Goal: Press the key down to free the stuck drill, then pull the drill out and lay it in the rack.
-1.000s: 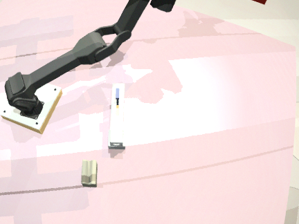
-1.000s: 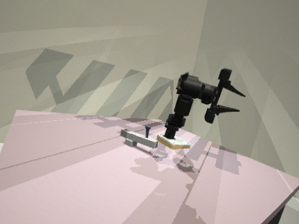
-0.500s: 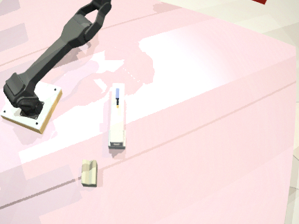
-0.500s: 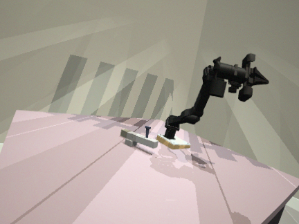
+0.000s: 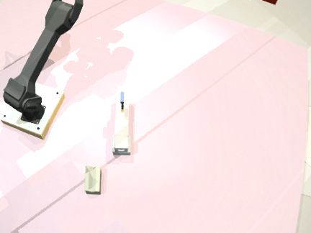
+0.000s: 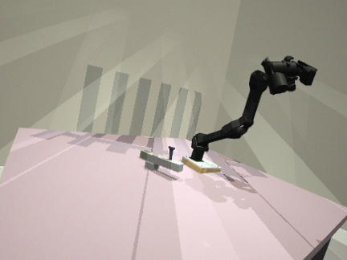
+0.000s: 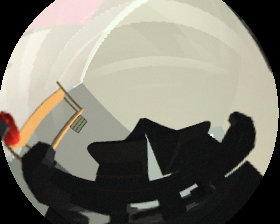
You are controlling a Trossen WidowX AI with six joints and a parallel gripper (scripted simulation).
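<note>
Now: gripper tip 33 cm short of the dark blue key, 39 cm to the left of it and 47 cm above it. Round my gripper tip: housing block: 34 cm ahead, 42 cm to the right, 52 cm below.
</note>
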